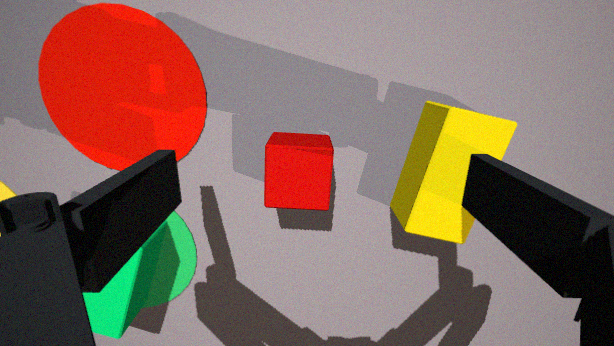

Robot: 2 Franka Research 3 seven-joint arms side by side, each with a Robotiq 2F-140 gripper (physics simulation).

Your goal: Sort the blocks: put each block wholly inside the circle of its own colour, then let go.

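Observation:
My left gripper (322, 178) is open and empty, with its fingers wide apart above the table. A red block (298, 177) stands between and beyond the fingertips, outside the red circle (95, 75). A tall yellow block (437, 175) is at the right, partly hidden by the right-hand finger. A green block (120, 305) is at the lower left, partly over the green circle (187, 250); the left-hand finger hides part of both, so I cannot tell whether the block is wholly inside. A sliver of the yellow circle (5, 192) shows at the left edge. My right gripper does not show.
The grey table (280, 270) carries the dark shadow of the gripper fingers in front of the red block. Broad paler shadows cross it behind the blocks. The red block stands between the red circle and the yellow block.

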